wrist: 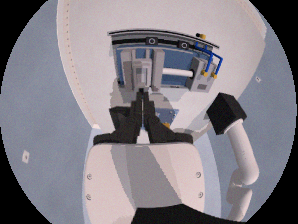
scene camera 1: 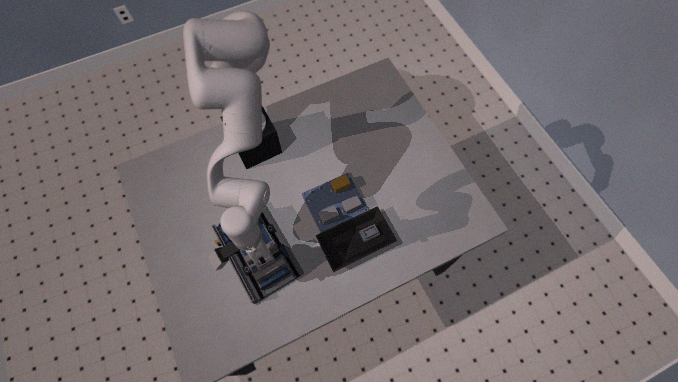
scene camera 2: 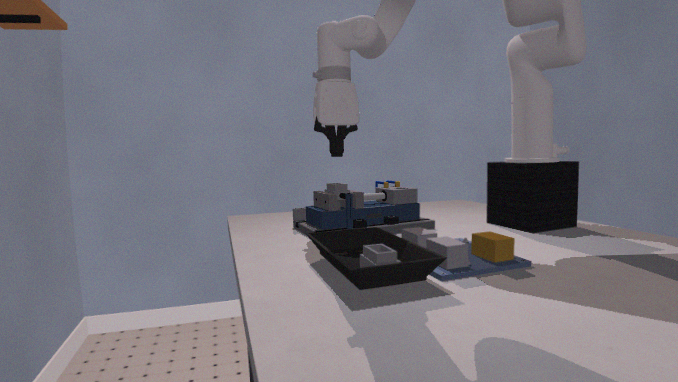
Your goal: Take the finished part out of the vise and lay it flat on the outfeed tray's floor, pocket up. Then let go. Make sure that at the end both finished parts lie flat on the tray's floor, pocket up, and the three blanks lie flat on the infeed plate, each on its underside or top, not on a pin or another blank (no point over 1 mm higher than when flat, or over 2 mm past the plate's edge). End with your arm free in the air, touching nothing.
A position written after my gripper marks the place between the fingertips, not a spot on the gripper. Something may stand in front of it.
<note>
I see my gripper (scene camera 2: 336, 156), a yellow block (scene camera 2: 494, 247) and a blue fixture plate (scene camera 1: 322, 199).
My gripper also shows in the wrist view (wrist: 142, 99). The blue fixture plate is seen too in scene camera 2 (scene camera 2: 478, 266).
</note>
